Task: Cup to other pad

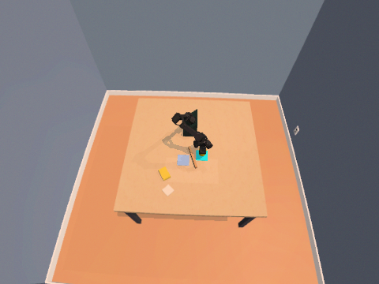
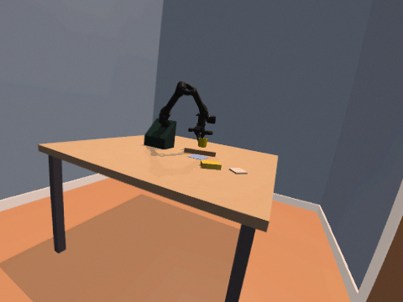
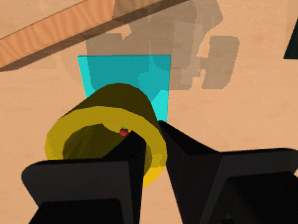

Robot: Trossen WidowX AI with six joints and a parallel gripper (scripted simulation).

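My gripper tip is now 3 cm short of the cyan pad and 8 cm above it. Round my gripper tip: thin wooden bar 6 cm ahead, 8 cm to the right, 7 cm below; red marble 3 cm ahead, 2 cm to the left, 2 cm below; yellow cup 2 cm ahead.
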